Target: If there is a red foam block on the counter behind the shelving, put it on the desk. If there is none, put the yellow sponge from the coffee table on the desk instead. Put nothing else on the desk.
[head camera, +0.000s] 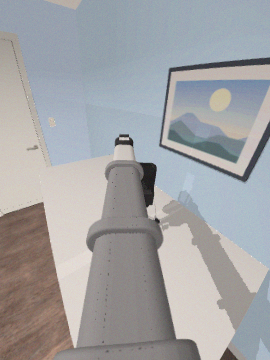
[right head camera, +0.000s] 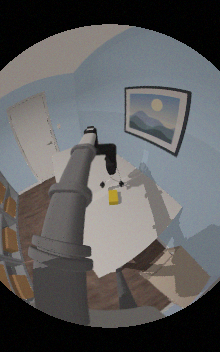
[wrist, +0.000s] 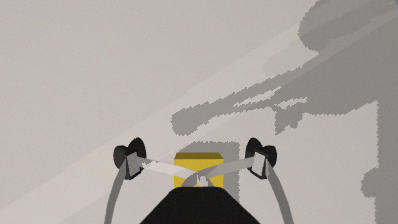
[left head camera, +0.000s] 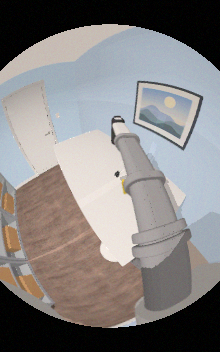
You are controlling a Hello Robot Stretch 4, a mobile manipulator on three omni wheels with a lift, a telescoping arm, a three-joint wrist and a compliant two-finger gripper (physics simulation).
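Frame: origin at the robot's base, x left, y back, z up, level; millimetres.
Seen in the pictures: gripper, fingertip midpoint: (right head camera: pixel 111 185) (wrist: pixel 195 151) (left head camera: pixel 125 175).
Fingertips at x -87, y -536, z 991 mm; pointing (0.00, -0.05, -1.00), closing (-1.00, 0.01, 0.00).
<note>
A point is followed by its place in that frame.
The yellow sponge (left head camera: pixel 124 187) (right head camera: pixel 113 197) {x -96, y -451, z 967 mm} (wrist: pixel 199 163) {x -92, y -516, z 967 mm} lies on the white desk (head camera: pixel 70 200) {x 351, y -804, z 922 mm} (left head camera: pixel 80 165) {x 284, y -749, z 922 mm} (right head camera: pixel 110 240) {x -60, y -168, z 922 mm} (wrist: pixel 75 75) {x 85, y -633, z 922 mm}. In the left head camera view the arm hides most of it. My gripper (right head camera: pixel 112 184) {x -87, y -536, z 991 mm} (wrist: pixel 195 151) {x -87, y -536, z 991 mm} is open, with its fingertips wide apart and clear of the sponge's sides. It hangs above the desk, over and slightly beyond the sponge in the right head camera view. The black gripper body covers the sponge's near part in the wrist view. No red foam block shows in these views.
A framed picture (head camera: pixel 207 120) {x -399, y -761, z 1446 mm} hangs on the blue wall beside the desk. A door (head camera: pixel 12 125) {x 1349, y -1867, z 1196 mm} stands at the far left. Shelving with orange boxes (left head camera: pixel 11 239) {x 1812, y 137, z 248 mm} is at the left edge. A round white object (left head camera: pixel 108 252) {x 94, y 55, z 187 mm} shows beside the desk's edge. A beige surface (right head camera: pixel 192 265) {x -1000, y 390, z 423 mm} lies at lower right.
</note>
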